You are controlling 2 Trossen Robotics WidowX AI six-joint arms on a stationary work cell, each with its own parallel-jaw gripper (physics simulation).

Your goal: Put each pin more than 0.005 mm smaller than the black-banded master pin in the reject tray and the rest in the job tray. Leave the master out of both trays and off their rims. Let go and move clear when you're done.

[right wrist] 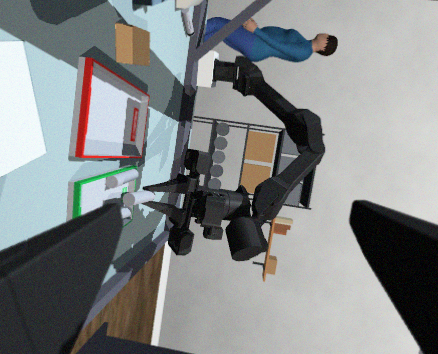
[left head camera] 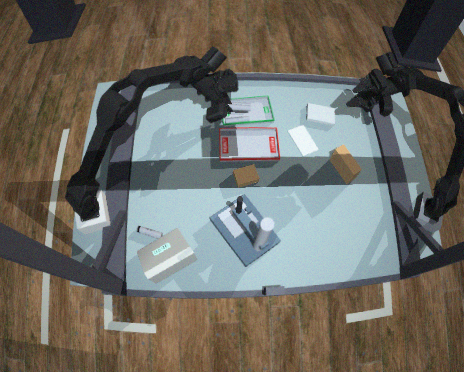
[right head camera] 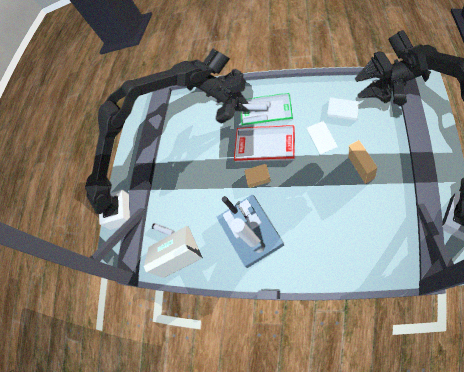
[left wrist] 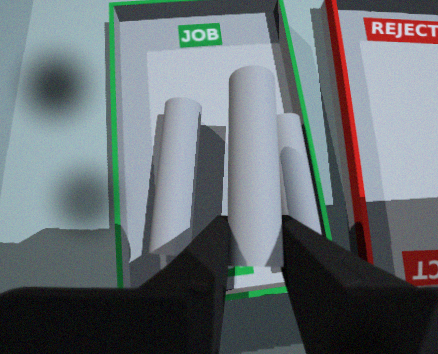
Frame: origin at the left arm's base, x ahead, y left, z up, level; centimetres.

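Where they show: left gripper, fingertip midpoint: (right wrist: 141, 195) (left head camera: 231, 108) (right head camera: 248, 108) (left wrist: 251, 225); right gripper, fingertip midpoint: (right wrist: 236, 212) (left head camera: 349, 98) (right head camera: 356, 88); left arm's base at its link origin: (right wrist: 215, 70) (left head camera: 88, 209) (right head camera: 110, 207); right arm's base at its link origin: (left head camera: 432, 210).
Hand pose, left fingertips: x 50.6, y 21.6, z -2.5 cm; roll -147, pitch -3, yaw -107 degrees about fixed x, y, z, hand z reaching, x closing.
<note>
Each offset is from my left fingertips to the top centre of the thing. Level surfaces: height alone.
My left gripper (left head camera: 229, 108) (right head camera: 245, 105) (left wrist: 251, 225) (right wrist: 141, 195) is shut on a plain grey pin @[dx +2.2, dy -0.7, dz +2.0 cm] (left wrist: 254, 160) (right wrist: 137, 198), held over the job tray @[dx +5.3, dy +0.0, dz -2.4 cm] (left head camera: 271, 109) (right head camera: 291, 106) (left wrist: 116, 150) (right wrist: 76, 200) with the green rim. In the left wrist view one pin @[dx +3.4, dy +2.4, dz -1.7 cm] (left wrist: 177, 175) lies in that tray left of the held pin and another pin @[dx +1.1, dy -3.0, dz -1.7 cm] (left wrist: 295, 170) lies right of it. The reject tray @[dx +2.0, dy -12.5, dz -2.3 cm] (left head camera: 250, 160) (right head camera: 265, 159) (right wrist: 84, 110) with the red rim holds no visible pin. A pin with a dark band @[dx -34.3, dy -31.5, dz -1.9 cm] (left head camera: 150, 232) (right head camera: 163, 229) lies by the readout box. My right gripper (left head camera: 351, 97) (right head camera: 358, 87) is open and empty.
A gauge stand on a blue base @[dz -0.9 cm] (left head camera: 247, 259) (right head camera: 270, 245) stands near the readout box (left head camera: 172, 260) (right head camera: 167, 257). A small brown block @[dx -2.4, dy -22.8, dz -1.4 cm] (left head camera: 246, 176) (right head camera: 258, 176), a larger brown block @[dx +28.5, dy -28.8, dz +3.6 cm] (left head camera: 345, 164) (right head camera: 362, 162), a white block @[dx +29.9, dy -7.8, dz -2.2 cm] (left head camera: 320, 114) (right head camera: 342, 110) and a white sheet @[dx +19.7, dy -15.4, dz -3.8 cm] (left head camera: 303, 140) (right head camera: 321, 137) surround the trays.
</note>
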